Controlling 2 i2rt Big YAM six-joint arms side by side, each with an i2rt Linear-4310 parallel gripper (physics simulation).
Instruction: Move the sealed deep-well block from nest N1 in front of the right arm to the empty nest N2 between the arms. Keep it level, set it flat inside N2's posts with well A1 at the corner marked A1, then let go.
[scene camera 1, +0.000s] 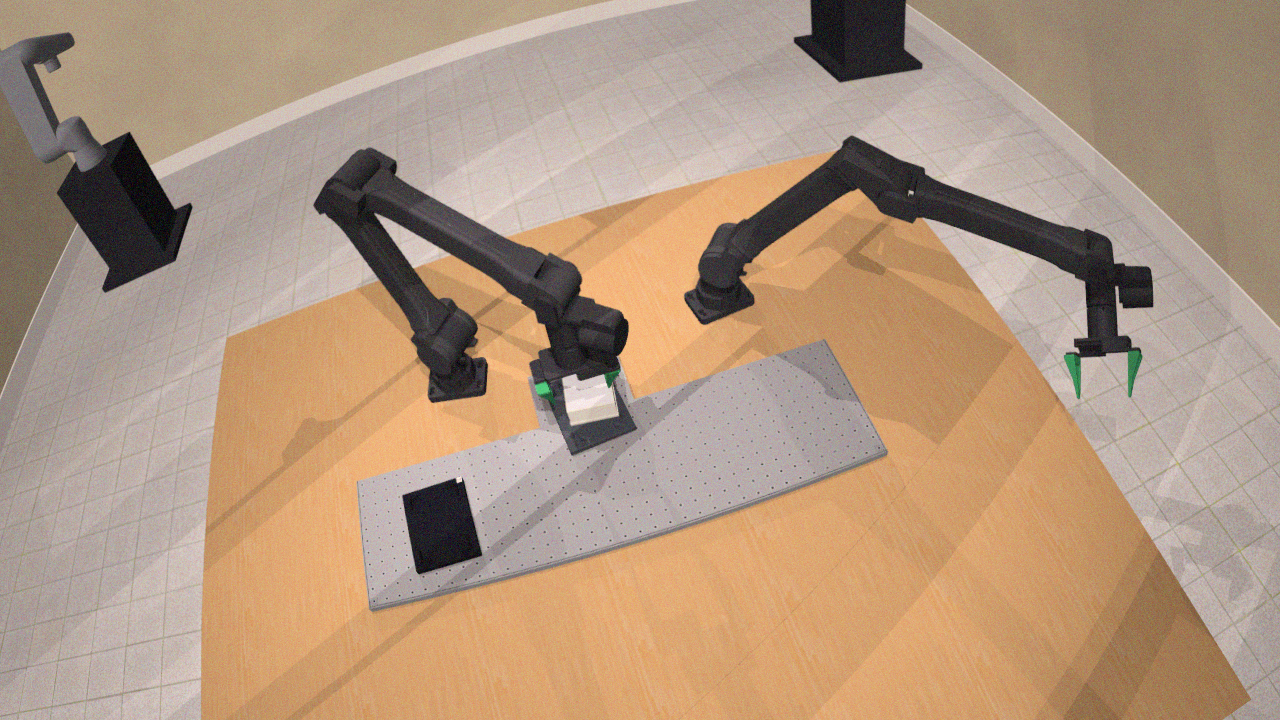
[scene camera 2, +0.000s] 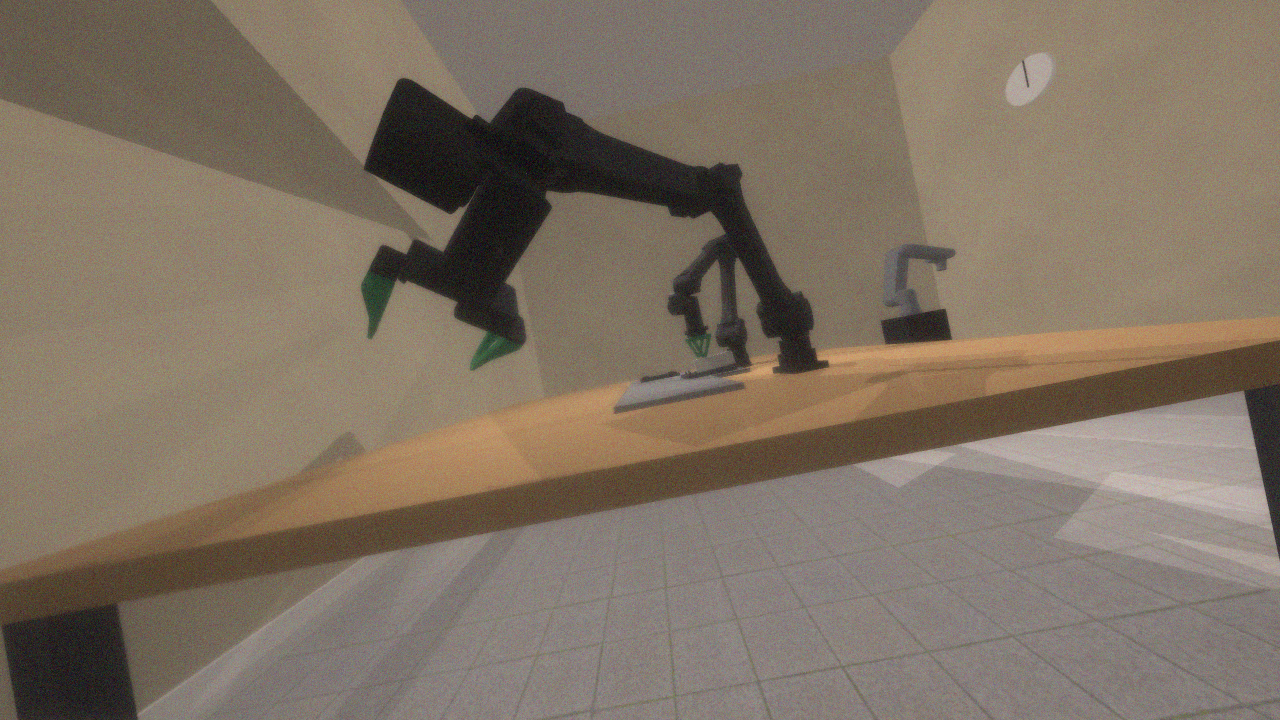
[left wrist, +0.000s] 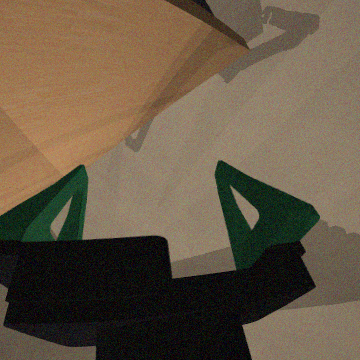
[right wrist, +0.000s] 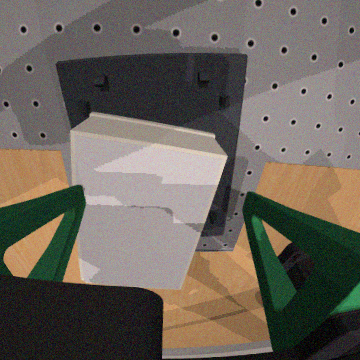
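Seen in the pictures: left gripper, fingertip midpoint: (scene camera 1: 1103, 398) (scene camera 2: 425, 352) (left wrist: 153, 168); right gripper, fingertip midpoint: (scene camera 1: 581, 393) (scene camera 2: 701, 357) (right wrist: 165, 197); left arm's base at its link origin: (scene camera 1: 719, 301) (scene camera 2: 799, 370); right arm's base at its link origin: (scene camera 1: 458, 382) (right wrist: 304, 261).
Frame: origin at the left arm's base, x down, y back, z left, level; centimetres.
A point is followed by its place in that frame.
Observation:
The white sealed block (scene camera 1: 593, 409) @(x -5.9, y -17.0, z -32.6 cm) (scene camera 2: 713, 362) @(x -5.0, y -12.2, z -27.3 cm) (right wrist: 145, 200) @(x -7.0, y -13.5, z -32.2 cm) sits askew over the dark nest N2 (scene camera 1: 595, 439) @(x -2.5, y -20.5, z -34.3 cm) (right wrist: 150, 65) @(x -2.5, y -20.4, z -33.0 cm) between the arms. It is turned against the nest, shifted to its lower left in the right wrist view, and looks tilted, its upper end there higher. Posts show beyond it; A1 marks are not readable. My right gripper (scene camera 1: 580, 388) @(x -7.2, y -13.8, z -33.4 cm) (scene camera 2: 699, 350) @(x -7.2, y -13.8, z -33.4 cm) (right wrist: 165, 197) @(x -7.2, y -13.8, z -33.4 cm) is open above the block, one finger to each side. Dark nest N1 (scene camera 1: 443, 528) @(x -2.5, y -25.5, z -64.9 cm) is empty. My left gripper (scene camera 1: 1104, 394) @(x -14.8, y -66.2, z 42.1 cm) (scene camera 2: 421, 353) @(x -14.8, y -66.2, z 42.1 cm) (left wrist: 153, 168) @(x -14.8, y -66.2, z 42.1 cm) is open and empty, far from both nests.
The grey perforated board (scene camera 1: 716, 447) @(x -1.3, y -31.2, z -16.7 cm) (scene camera 2: 666, 392) @(x -1.3, y -34.0, z -0.2 cm) (right wrist: 300, 30) @(x -1.3, y -22.6, z -43.2 cm) lies on the wooden table (scene camera 1: 680, 608) @(x 0.0, y -54.9, z -34.6 cm) (scene camera 2: 492, 456) @(x 0.0, y -66.3, z 27.3 cm) (left wrist: 100, 60) @(x 0.0, y -74.3, z 33.4 cm). The left gripper hangs beyond the table's right edge in scene camera 1. A grey arm on a black pedestal (scene camera 1: 116, 210) stands off the table.

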